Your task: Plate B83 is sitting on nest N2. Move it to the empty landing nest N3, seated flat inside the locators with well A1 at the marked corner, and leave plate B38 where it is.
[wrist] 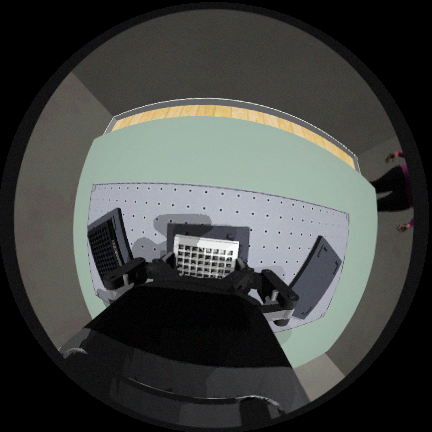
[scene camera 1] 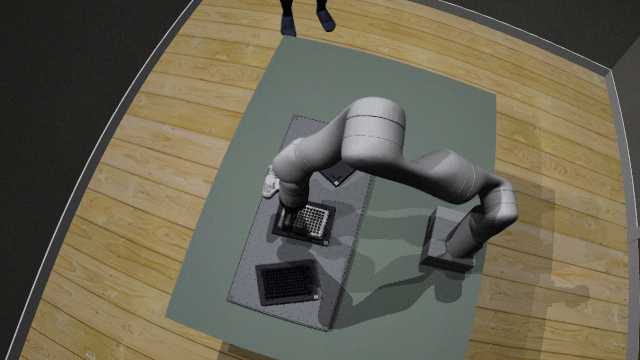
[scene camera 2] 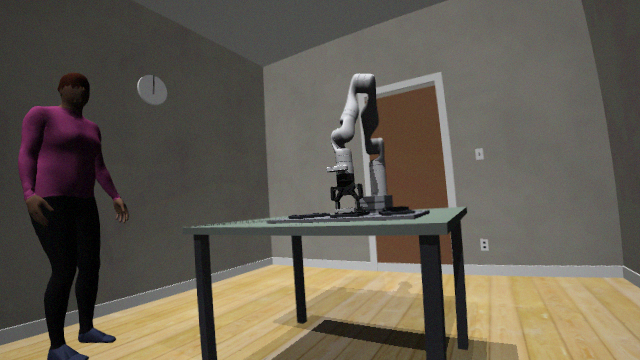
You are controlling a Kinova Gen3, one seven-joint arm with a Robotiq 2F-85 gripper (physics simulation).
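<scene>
A white gridded plate (scene camera 1: 316, 220) (scene camera 2: 345, 210) (wrist: 207, 257) is low over the middle nest (scene camera 1: 332, 221) (wrist: 212, 231), roughly lined up with it. My gripper (scene camera 1: 295, 220) (scene camera 2: 347, 207) (wrist: 203, 262) is shut on this plate, with a finger on either side. I cannot tell whether the plate is seated flat; its near part is hidden by the gripper in the wrist view. The nest's pale marked corner shows in scene camera 1. A dark gridded plate (scene camera 1: 286, 281) (wrist: 101, 245) sits on another nest (scene camera 1: 264, 301). Plate and nest labels and well A1 are unreadable.
An empty dark nest (scene camera 1: 337, 172) (wrist: 317, 275) lies turned at an angle, partly under the arm in scene camera 1. The nests lie on a grey perforated board (scene camera 1: 250, 260) (wrist: 210, 200) on the green table (scene camera 1: 430, 90) (scene camera 2: 240, 230). A person (scene camera 2: 67, 150) stands beyond the table.
</scene>
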